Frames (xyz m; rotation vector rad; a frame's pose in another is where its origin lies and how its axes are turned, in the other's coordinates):
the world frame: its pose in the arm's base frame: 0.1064 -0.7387 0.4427 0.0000 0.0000 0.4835
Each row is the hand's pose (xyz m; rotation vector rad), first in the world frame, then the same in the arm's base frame.
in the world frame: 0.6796 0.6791 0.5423 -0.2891 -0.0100 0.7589
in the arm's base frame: 0.3924 0.1785 0.9850 -0.2900 -0.0822 1.2388
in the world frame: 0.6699 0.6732 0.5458 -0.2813 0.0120 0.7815
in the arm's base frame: 0.3866 0.1688 0.9885 -0.2878 -0.0581 1.2616
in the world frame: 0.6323 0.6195 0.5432 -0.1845 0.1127 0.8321
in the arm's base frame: 0.3782 0.1037 0.9859 -0.2154 0.0682 1.3136
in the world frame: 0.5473 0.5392 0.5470 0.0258 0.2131 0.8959
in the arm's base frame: 0.3403 -0.0069 0.9897 -0.0272 0.2233 1.3774
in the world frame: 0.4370 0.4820 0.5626 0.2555 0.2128 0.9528
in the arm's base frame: 0.2692 -0.1088 1.0053 0.2071 0.2813 1.4315
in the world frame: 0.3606 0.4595 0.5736 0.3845 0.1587 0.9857
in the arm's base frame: 0.2121 -0.1642 1.0163 0.3528 0.2590 1.4617
